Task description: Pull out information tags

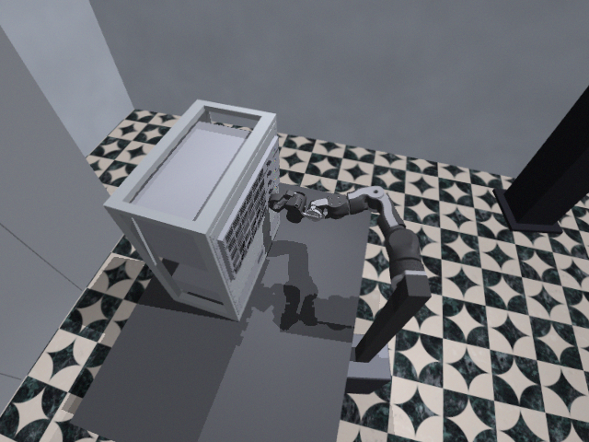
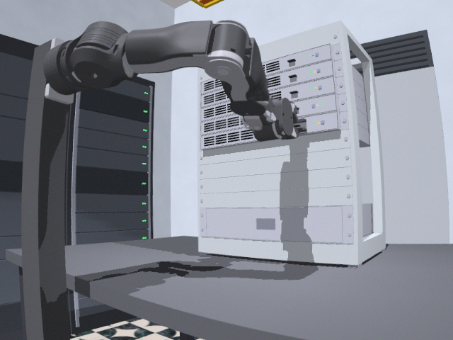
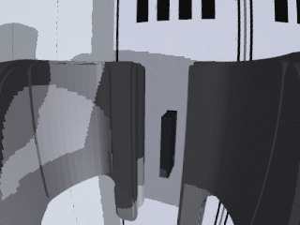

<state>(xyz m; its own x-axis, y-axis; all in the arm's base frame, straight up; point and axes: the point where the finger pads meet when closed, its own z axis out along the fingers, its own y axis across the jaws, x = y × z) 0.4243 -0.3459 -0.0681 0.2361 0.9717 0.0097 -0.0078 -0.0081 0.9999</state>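
The grey-blue locate button lies 5 cm to the right of my hand and 5 cm above it.
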